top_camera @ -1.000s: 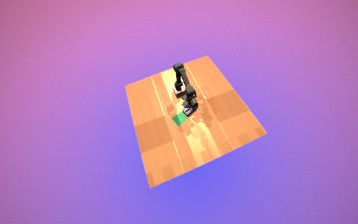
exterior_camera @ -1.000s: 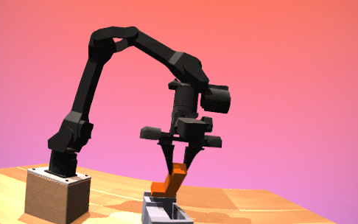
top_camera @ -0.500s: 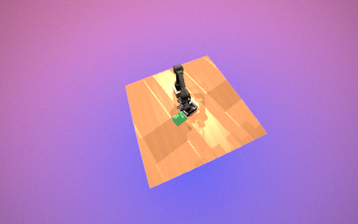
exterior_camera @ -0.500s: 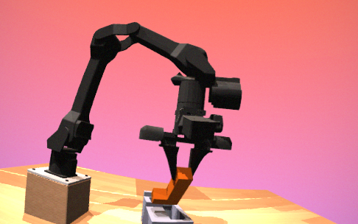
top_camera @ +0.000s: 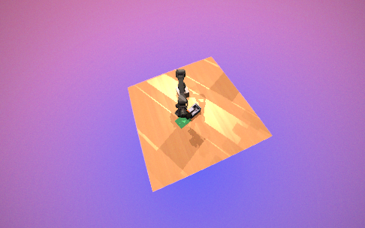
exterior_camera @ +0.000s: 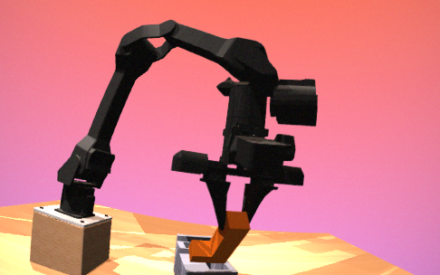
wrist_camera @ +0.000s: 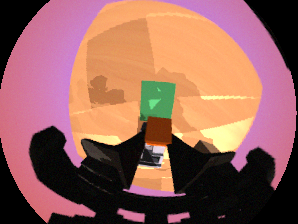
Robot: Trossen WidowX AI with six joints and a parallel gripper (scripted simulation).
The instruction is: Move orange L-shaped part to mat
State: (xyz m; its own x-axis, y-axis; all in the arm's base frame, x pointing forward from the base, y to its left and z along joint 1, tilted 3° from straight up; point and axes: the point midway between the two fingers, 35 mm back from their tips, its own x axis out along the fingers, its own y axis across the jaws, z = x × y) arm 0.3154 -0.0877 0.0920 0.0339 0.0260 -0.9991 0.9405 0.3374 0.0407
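Right now the green mat is 17 cm below my gripper tip, 3 cm to the right of it and 1 cm ahead of it. From my gripper tip the other things lie so: orange L-shaped part 3 cm to the left, 3 cm below, 3 cm behind.
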